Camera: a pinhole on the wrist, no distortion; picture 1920 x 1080 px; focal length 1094.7 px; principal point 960.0 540.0 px. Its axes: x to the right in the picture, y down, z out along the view. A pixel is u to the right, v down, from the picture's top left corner.
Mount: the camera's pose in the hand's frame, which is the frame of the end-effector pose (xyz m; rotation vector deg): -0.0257 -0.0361 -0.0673 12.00 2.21 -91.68
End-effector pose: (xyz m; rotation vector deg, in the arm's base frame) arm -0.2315 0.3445 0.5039 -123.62 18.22 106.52
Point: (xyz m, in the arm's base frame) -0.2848 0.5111 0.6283
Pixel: 1476.3 53.9
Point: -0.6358 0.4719 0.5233
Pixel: 664.7 531.5
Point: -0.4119 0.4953 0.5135
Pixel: 956.3 627.3
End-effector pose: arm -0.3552 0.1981 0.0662 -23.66 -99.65 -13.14
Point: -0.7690 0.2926 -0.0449
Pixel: 857.8 657.9
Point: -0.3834 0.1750 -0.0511
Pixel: outside the picture
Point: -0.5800 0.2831 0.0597
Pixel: 673.9 919.4
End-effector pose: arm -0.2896 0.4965 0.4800 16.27 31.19 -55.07
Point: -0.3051 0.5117 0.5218
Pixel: 388.0 451.2
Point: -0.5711 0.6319 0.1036
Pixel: behind the camera
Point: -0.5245 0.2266 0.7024
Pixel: 1775.2 630.7
